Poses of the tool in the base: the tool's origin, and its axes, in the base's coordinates. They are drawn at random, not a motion.
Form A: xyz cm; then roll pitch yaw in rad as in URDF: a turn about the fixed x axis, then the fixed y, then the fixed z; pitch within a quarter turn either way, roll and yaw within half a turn.
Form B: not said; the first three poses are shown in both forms.
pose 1, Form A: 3.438 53.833 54.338 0.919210 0.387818 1.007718
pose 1, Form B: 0.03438 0.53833 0.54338 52.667 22.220 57.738
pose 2, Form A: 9.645 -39.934 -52.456 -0.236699 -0.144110 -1.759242
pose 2, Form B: 0.09645 -0.39934 -0.52456 -13.562 -8.257 -100.797
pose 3, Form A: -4.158 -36.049 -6.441 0.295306 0.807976 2.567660
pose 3, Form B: -0.04158 -0.36049 -0.06441 16.920 46.294 147.116
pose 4, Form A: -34.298 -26.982 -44.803 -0.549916 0.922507 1.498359
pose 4, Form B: -0.34298 -0.26982 -0.44803 -31.508 52.856 85.850
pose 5, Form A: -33.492 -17.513 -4.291 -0.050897 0.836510 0.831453
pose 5, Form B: -0.33492 -0.17513 -0.04291 -2.916 47.928 47.639
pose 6, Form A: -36.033 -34.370 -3.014 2.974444 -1.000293 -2.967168
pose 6, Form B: -0.36033 -0.34370 -0.03014 170.423 -57.313 -170.006
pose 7, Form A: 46.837 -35.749 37.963 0.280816 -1.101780 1.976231
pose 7, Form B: 0.46837 -0.35749 0.37963 16.090 -63.127 113.230
